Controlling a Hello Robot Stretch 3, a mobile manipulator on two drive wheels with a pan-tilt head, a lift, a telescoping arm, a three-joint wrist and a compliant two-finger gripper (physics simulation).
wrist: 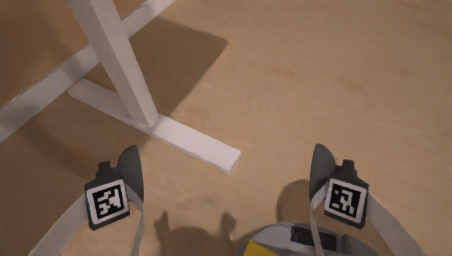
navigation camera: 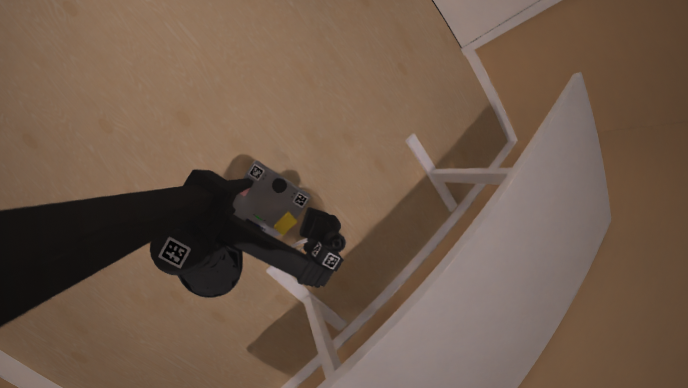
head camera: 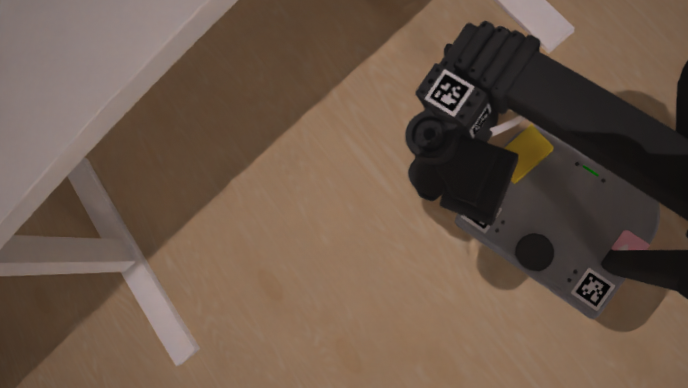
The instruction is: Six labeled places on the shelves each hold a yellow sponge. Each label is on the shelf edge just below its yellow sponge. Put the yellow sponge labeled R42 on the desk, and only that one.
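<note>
A yellow sponge (head camera: 531, 152) (navigation camera: 285, 223) (wrist: 259, 250) lies on my grey base; it also shows at the bottom edge of the wrist view. No label shows by it. My gripper (wrist: 226, 164) is open, with floor and a desk foot visible between and beyond its fingers. In the head view the wrist hides its fingertips, and the wrist is beside the sponge. The white desk (head camera: 75, 75) (navigation camera: 500, 260) is at the upper left of the head view and the right of the navigation view; no sponge shows on its visible top. The shelves and label R42 do not show.
The desk's white legs and feet (head camera: 162, 312) (navigation camera: 431, 165) (wrist: 195, 142) stand on the floor, one foot close to my arm (head camera: 595, 115) (navigation camera: 270, 250). A pink item (head camera: 631, 241) (navigation camera: 243, 192) lies on my base (head camera: 575, 215) (navigation camera: 267, 200). White skirting runs along the wall behind the desk.
</note>
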